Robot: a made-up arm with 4 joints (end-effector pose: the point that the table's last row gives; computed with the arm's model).
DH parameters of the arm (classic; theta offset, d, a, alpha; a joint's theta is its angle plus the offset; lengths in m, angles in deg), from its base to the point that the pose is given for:
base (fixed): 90 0.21 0.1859 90
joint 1: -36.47 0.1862 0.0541 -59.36
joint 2: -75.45 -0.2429 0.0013 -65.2
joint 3: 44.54 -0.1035 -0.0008 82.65
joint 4: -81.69 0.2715 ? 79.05
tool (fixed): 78.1 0.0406 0 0
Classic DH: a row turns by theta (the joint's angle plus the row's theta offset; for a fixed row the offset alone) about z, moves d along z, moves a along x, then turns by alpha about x.
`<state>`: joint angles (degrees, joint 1 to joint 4).
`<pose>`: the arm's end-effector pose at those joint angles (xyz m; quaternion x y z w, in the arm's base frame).
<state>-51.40 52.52 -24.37 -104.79</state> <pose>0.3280 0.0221 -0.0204 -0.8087 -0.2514 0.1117 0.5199</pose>
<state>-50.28 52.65 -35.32 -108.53</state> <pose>0.3524 0.0493 0.0263 -0.7893 -0.3302 0.0426 0.5159</pose>
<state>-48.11 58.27 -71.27 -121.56</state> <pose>0.3700 0.0872 0.1994 -0.6819 -0.5028 -0.2033 0.4908</pose>
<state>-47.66 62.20 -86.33 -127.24</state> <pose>0.3565 0.0713 0.2693 -0.6252 -0.5315 -0.3144 0.4773</pose>
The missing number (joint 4, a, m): -0.1491
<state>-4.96 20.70 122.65 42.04</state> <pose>0.0479 0.0745 -0.2861 0.0952 0.8762 -0.3177 0.3497</pose>
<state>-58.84 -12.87 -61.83 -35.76</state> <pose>0.1610 0.2261 0.1865 -0.6170 -0.6101 0.1047 0.4859</pose>
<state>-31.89 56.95 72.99 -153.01</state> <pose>0.0134 -0.2049 -0.1938 -0.7005 -0.0640 0.7013 0.1155</pose>
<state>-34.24 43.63 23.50 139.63</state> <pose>0.3940 -0.0971 -0.0345 0.7947 0.4472 -0.2248 0.3434</pose>
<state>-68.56 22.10 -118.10 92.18</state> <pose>-0.1557 0.0461 0.4665 0.1218 0.0349 0.8293 0.5442</pose>
